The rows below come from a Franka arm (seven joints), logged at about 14 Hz.
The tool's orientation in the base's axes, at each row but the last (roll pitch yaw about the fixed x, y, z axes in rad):
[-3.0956 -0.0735 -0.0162]
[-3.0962 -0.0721 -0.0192]
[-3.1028 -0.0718 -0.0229]
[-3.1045 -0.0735 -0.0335]
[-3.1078 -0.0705 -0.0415]
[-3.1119 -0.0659 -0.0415]
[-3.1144 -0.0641 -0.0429]
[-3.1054 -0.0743 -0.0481]
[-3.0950 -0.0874 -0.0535]
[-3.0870 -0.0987 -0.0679]
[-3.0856 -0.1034 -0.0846]
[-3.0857 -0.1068 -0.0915]
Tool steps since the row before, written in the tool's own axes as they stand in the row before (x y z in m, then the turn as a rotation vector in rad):
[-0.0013 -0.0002 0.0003 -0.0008 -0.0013 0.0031]
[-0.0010 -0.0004 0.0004 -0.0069 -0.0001 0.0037]
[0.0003 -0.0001 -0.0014 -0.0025 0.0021 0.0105]
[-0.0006 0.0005 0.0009 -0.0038 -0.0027 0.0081]
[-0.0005 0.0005 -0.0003 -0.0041 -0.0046 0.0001]
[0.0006 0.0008 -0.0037 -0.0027 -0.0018 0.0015]
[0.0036 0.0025 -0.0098 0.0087 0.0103 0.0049]
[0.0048 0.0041 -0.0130 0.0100 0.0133 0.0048]
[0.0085 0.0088 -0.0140 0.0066 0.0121 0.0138]
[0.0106 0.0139 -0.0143 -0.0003 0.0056 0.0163]
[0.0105 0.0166 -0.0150 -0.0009 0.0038 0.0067]
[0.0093 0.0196 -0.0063 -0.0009 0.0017 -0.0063]
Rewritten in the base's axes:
[-0.0013 0.0002 -0.0004 -0.0006 0.0015 -0.0031]
[-0.0010 0.0004 -0.0005 -0.0066 0.0004 -0.0042]
[0.0002 0.0000 0.0014 -0.0018 -0.0017 -0.0107]
[-0.0005 -0.0004 -0.0010 -0.0031 0.0031 -0.0083]
[-0.0005 -0.0005 0.0002 -0.0039 0.0048 -0.0002]
[0.0003 -0.0009 0.0037 -0.0025 0.0019 -0.0016]
[0.0028 -0.0029 0.0099 0.0086 -0.0105 -0.0046]
[0.0036 -0.0047 0.0132 0.0097 -0.0136 -0.0045]
[0.0068 -0.0098 0.0143 0.0072 -0.0118 -0.0137]
[0.0082 -0.0153 0.0145 0.0010 -0.0048 -0.0165]
[0.0075 -0.0181 0.0151 -0.0005 -0.0034 -0.0070]
[0.0068 -0.0206 0.0062 -0.0017 -0.0019 0.0061]

